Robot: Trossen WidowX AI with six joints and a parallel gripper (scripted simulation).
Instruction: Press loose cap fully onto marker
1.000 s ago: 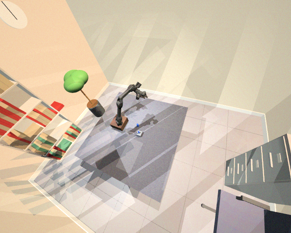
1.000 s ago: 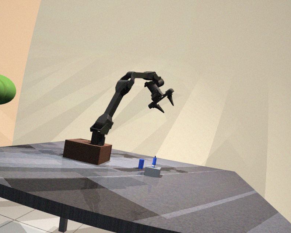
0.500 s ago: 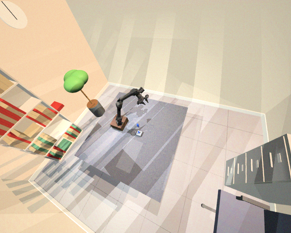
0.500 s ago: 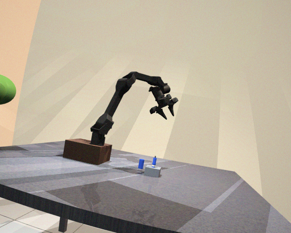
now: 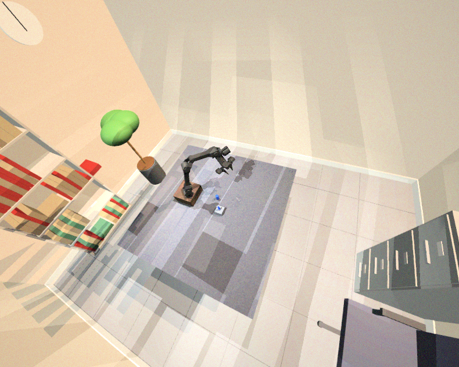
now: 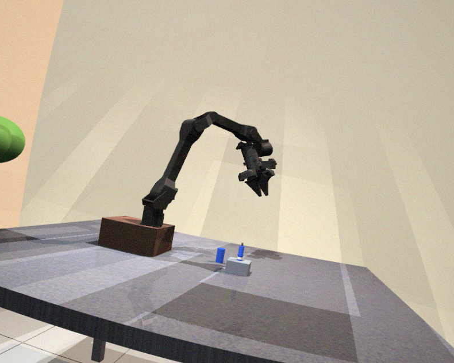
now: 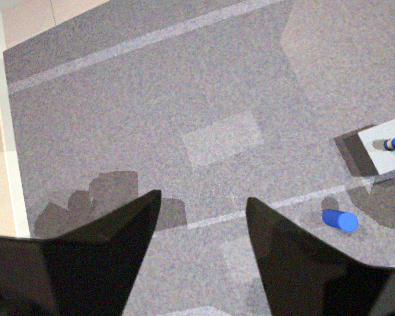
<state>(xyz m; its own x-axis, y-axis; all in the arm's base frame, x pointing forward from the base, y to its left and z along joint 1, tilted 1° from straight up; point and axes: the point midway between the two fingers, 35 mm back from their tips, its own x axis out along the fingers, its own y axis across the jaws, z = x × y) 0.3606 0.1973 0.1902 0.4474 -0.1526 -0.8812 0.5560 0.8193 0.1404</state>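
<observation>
Now: the blue cap 130 mm behind my gripper tip, 140 mm to the right of it and 230 mm below it. The rest, counted from my gripper tip: grey holder block: 70 mm behind, 270 mm to the right, 230 mm below.
</observation>
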